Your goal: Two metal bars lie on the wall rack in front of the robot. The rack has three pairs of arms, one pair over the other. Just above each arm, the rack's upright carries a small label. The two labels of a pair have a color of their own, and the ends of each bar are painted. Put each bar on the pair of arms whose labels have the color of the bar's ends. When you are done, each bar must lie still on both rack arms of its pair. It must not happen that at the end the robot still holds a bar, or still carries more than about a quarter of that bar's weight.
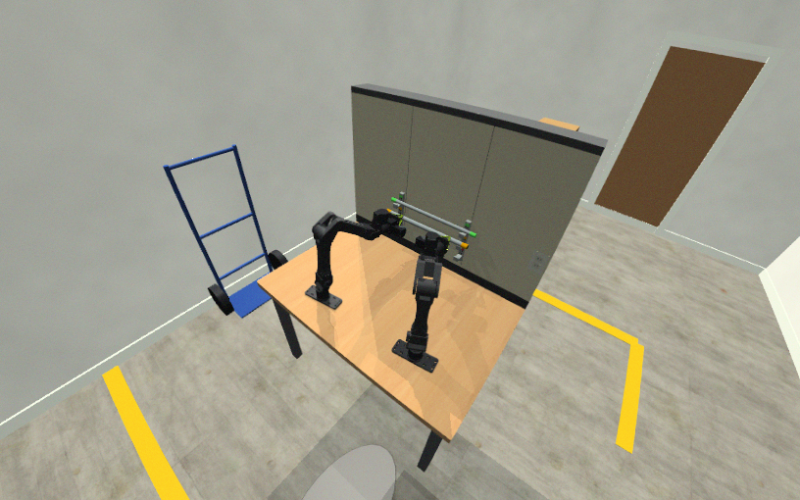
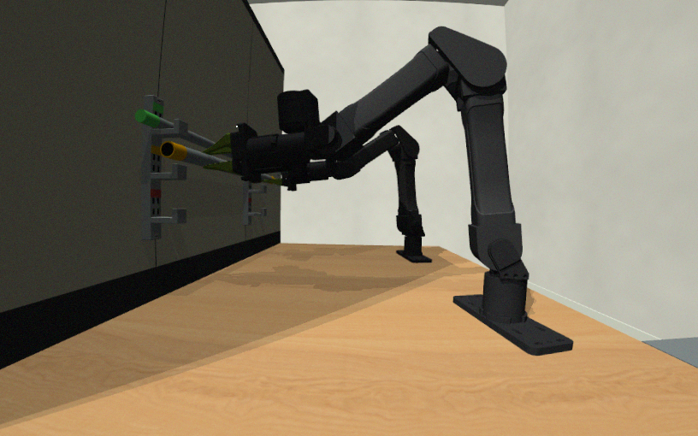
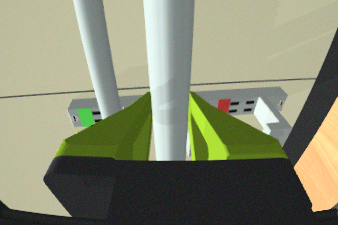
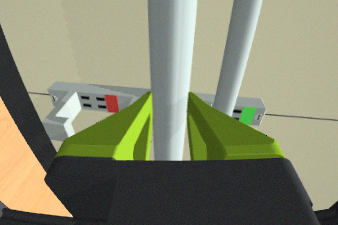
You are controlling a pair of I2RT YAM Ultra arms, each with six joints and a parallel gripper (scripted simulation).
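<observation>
Now: the orange-ended bar 15 cm to the right of my left hand. From my left hand the other things lie so: wall panel 17 cm to the right, 16 cm above, 14 cm ahead; green-ended bar 15 cm to the right, 5 cm above, 4 cm ahead.
My right hand is 20 mm short of the orange-ended bar and 150 mm to the right of it. From my right hand the other things lie so: wall panel 150 mm ahead, 130 mm to the left, 160 mm above; green-ended bar 60 mm ahead, 140 mm to the left, 50 mm above.
</observation>
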